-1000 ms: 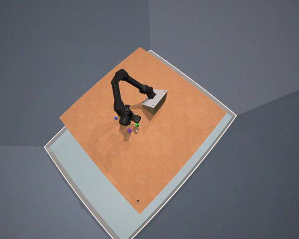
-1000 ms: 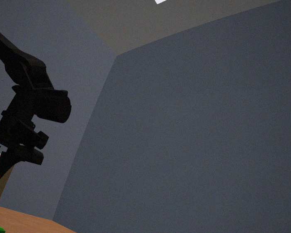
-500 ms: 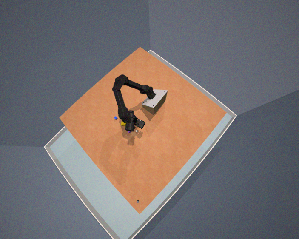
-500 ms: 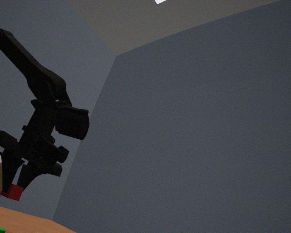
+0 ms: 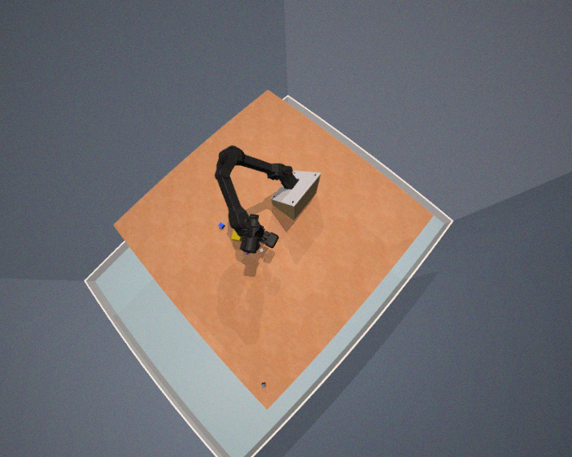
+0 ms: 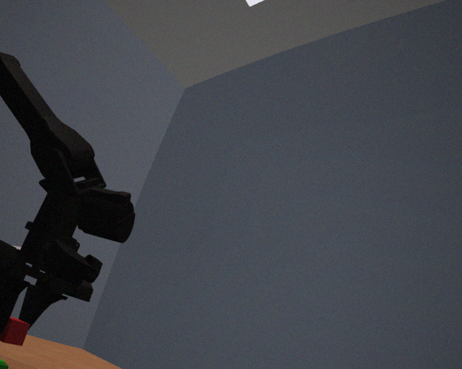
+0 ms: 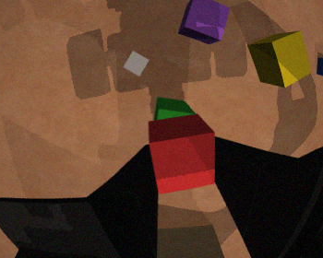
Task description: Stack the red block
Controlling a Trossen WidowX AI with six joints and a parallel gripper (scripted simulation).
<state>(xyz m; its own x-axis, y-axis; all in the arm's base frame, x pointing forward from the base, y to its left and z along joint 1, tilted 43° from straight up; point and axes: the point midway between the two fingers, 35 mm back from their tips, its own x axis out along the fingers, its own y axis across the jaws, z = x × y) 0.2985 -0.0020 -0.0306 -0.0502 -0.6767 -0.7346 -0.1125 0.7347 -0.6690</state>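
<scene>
Now: gripper tip 50 mm short of the tiny white block, 20 mm to the right of it and 80 mm above it. The rest, counted from my gripper tip: purple block: 90 mm ahead, 40 mm to the right, 70 mm below; then yellow block: 60 mm ahead, 120 mm to the right, 70 mm below; then red block: 10 mm above.
</scene>
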